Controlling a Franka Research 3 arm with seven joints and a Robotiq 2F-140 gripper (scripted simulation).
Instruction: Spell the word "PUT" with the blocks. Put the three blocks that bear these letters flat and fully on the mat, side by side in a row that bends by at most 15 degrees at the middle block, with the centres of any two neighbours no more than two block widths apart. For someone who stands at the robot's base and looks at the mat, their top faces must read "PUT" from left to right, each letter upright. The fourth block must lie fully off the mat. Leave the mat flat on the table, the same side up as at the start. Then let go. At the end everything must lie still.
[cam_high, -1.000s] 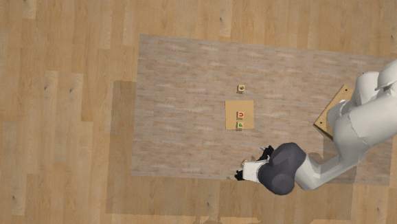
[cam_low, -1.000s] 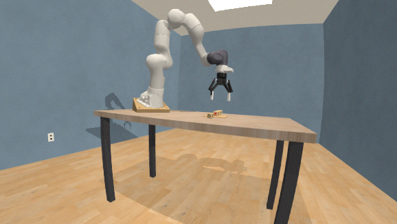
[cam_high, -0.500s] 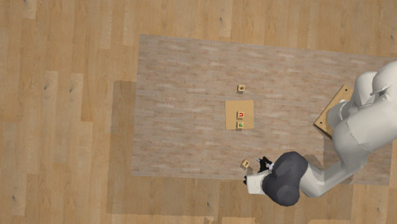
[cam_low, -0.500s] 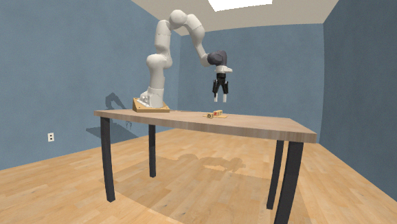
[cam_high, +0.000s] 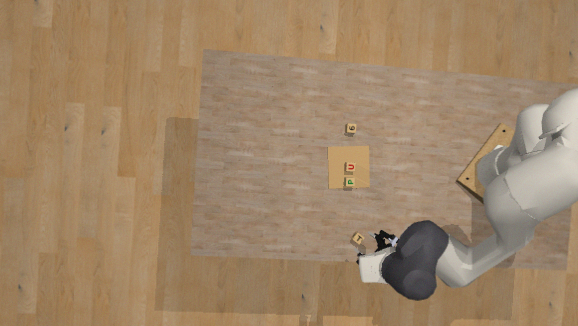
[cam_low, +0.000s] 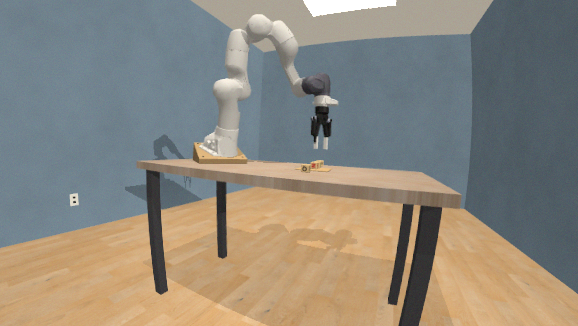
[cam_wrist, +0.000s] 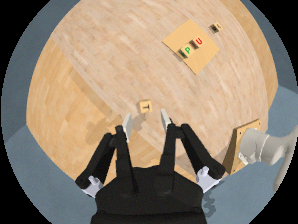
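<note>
My gripper is now 11 cm above the T block. The rest, counted from my hand: green P block: 4 cm ahead, 18 cm to the right, 10 cm below; red U block: 4 cm ahead, 23 cm to the right, 10 cm below; tan mat: 4 cm ahead, 23 cm to the right, 12 cm below.
</note>
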